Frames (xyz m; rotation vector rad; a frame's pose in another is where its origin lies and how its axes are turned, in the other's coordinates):
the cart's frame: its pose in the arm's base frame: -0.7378 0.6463 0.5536 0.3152 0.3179 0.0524
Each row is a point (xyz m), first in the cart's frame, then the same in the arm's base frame.
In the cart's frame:
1: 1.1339 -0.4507 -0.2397
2: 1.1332 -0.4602 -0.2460
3: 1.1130 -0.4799 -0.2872
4: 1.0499 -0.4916 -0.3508
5: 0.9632 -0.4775 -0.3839
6: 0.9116 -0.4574 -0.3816
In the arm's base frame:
1: 0.2633 0.4026 -0.1427
2: 0.2606 0.3953 -0.1511
3: 0.2285 0.3868 -0.1884
4: 0.1486 0.3883 -0.2305
5: 0.0558 0.4028 -0.2300
6: 0.0076 0.4161 -0.2062

